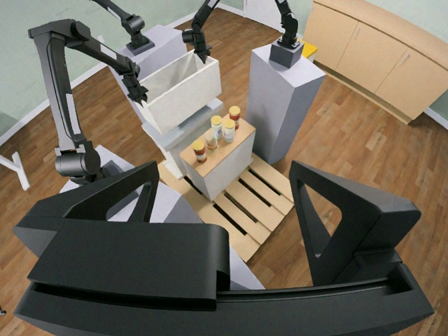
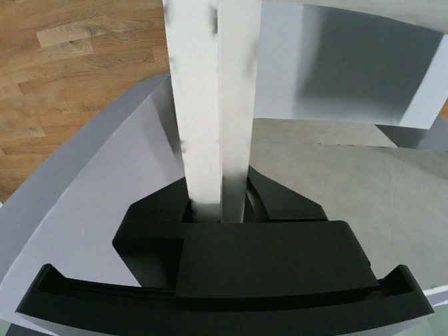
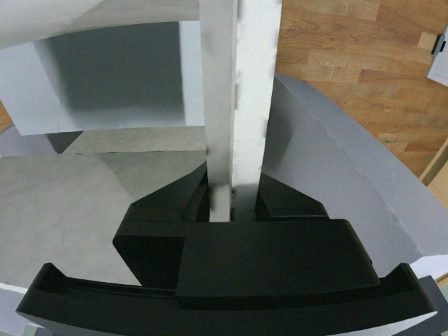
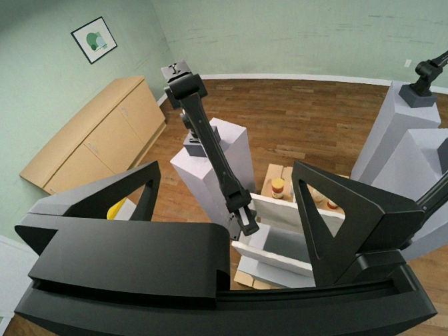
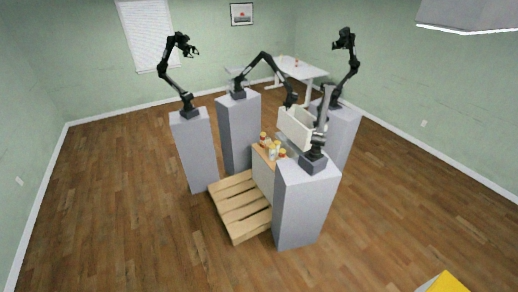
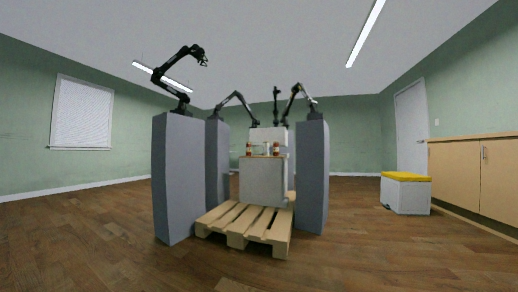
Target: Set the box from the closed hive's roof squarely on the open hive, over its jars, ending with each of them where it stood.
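Observation:
The white bottomless box (image 1: pixel 185 102) (image 2: pixel 200 100) (image 3: pixel 255 100) (image 4: pixel 275 210) (image 5: pixel 295 127) (image 6: pixel 267 136) hangs roughly level, a little above the closed hive's grey roof (image 1: pixel 196 121) (image 2: pixel 280 65) (image 3: pixel 192 75). My arm2 gripper (image 2: pixel 217 175) and arm3 gripper (image 3: pixel 234 170) are each shut on an end wall. My arm1 gripper (image 1: pixel 225 167) and arm4 gripper (image 4: pixel 225 167) are open and empty, high up. The open hive (image 1: pixel 230 160) (image 5: pixel 262 172) (image 6: pixel 262 180) stands beside the closed one, several jars upright on its wooden top, including a red one (image 1: pixel 200 150) (image 4: pixel 277 188) (image 6: pixel 248 148) and a white one (image 1: pixel 229 131).
A slatted pallet (image 1: pixel 260 200) (image 5: pixel 242 205) (image 6: pixel 235 222) lies under the hives. Grey pedestals (image 5: pixel 195 150) (image 6: pixel 180 175) stand around them, bearing the arms. A yellow-lidded white chest (image 6: pixel 406 195) and wooden cabinets (image 6: pixel 455 170) (image 4: pixel 100 130) stand farther off. A white table (image 5: pixel 300 69) is at the back.

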